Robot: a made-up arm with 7 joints.
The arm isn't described. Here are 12 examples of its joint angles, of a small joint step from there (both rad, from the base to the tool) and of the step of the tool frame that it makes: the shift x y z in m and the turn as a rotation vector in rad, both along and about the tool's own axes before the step.
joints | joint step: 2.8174 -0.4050 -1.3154 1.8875 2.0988 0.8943 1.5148 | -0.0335 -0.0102 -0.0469 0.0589 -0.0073 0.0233 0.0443
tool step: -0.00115 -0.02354 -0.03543 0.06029 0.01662 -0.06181
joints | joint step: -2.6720 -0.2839 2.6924 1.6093 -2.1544 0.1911 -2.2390 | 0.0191 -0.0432 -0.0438 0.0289 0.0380 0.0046 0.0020
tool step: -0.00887 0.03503 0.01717 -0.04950 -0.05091 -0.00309
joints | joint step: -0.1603 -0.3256 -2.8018 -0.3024 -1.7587 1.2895 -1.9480 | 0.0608 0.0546 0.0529 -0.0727 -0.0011 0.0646 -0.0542
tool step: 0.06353 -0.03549 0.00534 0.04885 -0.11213 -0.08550
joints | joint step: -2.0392 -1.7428 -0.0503 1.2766 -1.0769 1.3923 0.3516 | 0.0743 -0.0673 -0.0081 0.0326 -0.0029 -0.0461 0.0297
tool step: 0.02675 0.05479 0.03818 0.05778 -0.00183 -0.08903
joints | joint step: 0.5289 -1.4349 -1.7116 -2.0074 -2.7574 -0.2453 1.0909 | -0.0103 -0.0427 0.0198 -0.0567 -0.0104 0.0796 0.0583
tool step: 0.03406 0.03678 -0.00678 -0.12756 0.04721 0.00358
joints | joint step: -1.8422 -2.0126 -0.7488 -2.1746 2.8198 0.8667 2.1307 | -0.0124 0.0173 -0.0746 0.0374 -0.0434 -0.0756 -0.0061
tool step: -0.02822 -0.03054 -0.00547 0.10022 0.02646 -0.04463
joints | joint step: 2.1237 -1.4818 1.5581 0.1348 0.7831 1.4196 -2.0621 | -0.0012 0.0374 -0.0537 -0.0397 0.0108 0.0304 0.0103
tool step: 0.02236 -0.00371 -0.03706 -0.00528 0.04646 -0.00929
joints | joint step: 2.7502 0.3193 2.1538 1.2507 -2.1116 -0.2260 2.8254 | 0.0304 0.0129 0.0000 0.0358 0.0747 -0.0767 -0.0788
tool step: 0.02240 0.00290 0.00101 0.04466 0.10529 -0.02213
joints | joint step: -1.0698 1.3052 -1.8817 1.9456 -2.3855 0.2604 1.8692 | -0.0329 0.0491 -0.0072 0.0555 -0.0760 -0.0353 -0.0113
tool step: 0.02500 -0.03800 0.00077 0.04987 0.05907 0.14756
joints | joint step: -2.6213 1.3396 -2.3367 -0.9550 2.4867 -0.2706 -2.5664 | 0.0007 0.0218 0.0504 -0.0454 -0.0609 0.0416 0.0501
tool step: -0.04363 0.01217 0.00053 -0.01711 -0.09351 -0.04685
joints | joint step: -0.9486 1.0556 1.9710 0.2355 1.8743 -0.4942 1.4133 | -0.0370 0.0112 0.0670 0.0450 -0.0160 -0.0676 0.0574
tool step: 0.01020 -0.00066 -0.01187 0.05159 -0.03531 -0.07608
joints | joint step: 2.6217 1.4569 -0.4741 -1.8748 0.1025 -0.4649 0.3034 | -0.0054 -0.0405 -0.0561 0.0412 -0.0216 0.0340 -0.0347
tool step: 0.02806 -0.01387 0.01333 0.05067 0.06476 0.03464
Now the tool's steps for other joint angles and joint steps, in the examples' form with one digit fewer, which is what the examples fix.
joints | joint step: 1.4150 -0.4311 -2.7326 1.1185 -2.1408 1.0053 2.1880 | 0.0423 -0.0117 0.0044 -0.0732 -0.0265 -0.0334 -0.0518
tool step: -0.0204 -0.0327 -0.0044 0.0616 -0.0218 0.0026
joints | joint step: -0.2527 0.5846 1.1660 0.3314 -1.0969 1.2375 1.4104 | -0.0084 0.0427 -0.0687 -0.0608 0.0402 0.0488 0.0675
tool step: -0.0323 0.0275 0.0338 -0.0850 -0.0299 -0.1284
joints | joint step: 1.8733 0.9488 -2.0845 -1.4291 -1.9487 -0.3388 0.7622 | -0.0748 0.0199 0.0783 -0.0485 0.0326 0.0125 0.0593
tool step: -0.0166 -0.0042 -0.0218 -0.0433 0.0151 -0.1394
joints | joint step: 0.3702 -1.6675 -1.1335 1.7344 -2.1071 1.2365 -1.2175 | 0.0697 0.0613 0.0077 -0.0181 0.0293 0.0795 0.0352
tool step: -0.0310 0.0417 -0.0063 0.0495 -0.0035 0.0231
